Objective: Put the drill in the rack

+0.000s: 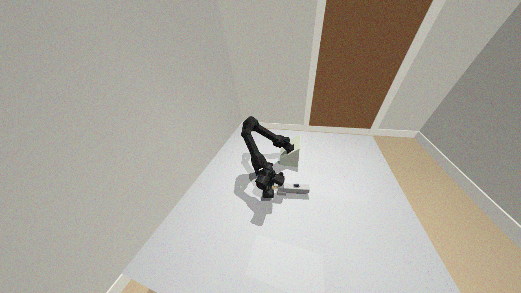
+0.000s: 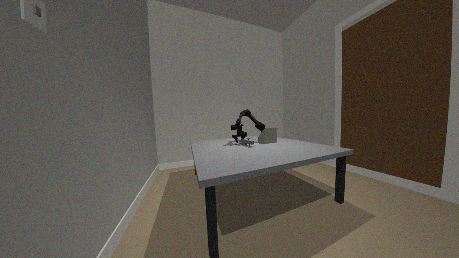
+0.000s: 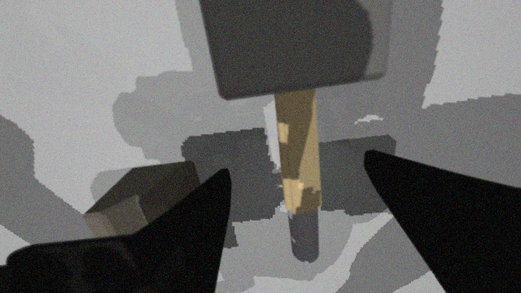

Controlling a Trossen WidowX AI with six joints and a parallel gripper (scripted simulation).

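My gripper tip is 4 cm to the right of the drill and 3 cm below it. Also, from my gripper tip: rack 8 cm behind, 3 cm to the right, 1 cm above; dark key 1 cm behind, 16 cm to the left, 4 cm above.
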